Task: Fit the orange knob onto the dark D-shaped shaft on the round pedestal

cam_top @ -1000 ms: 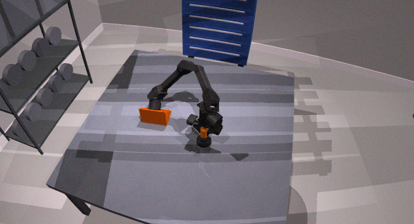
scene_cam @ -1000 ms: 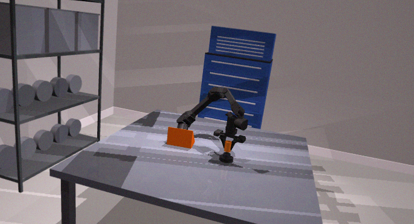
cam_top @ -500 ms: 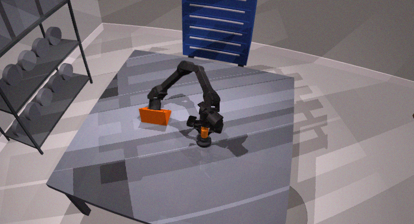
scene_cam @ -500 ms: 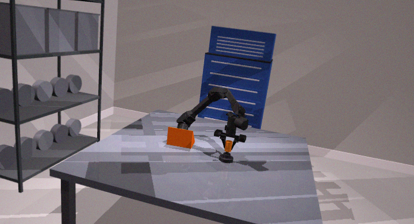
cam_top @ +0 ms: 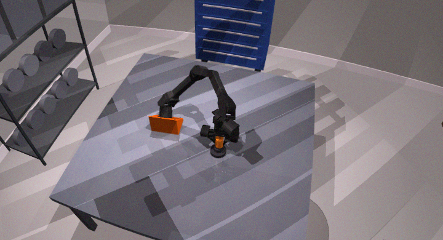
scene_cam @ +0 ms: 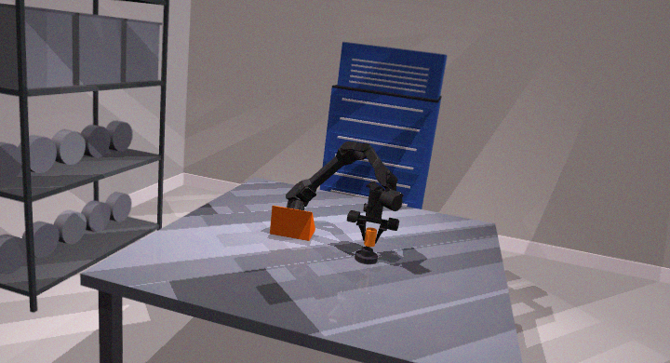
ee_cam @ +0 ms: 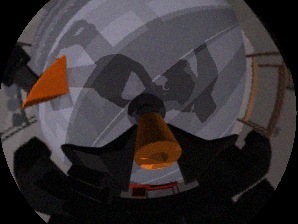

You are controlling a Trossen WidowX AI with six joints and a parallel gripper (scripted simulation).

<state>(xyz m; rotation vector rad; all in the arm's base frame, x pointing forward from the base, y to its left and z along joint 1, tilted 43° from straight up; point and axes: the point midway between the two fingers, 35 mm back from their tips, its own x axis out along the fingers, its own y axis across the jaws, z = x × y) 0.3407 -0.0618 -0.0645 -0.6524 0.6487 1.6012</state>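
Right now the dark round pedestal is 4 cm below my gripper tip. Round my gripper tip: orange knob (2 cm above).
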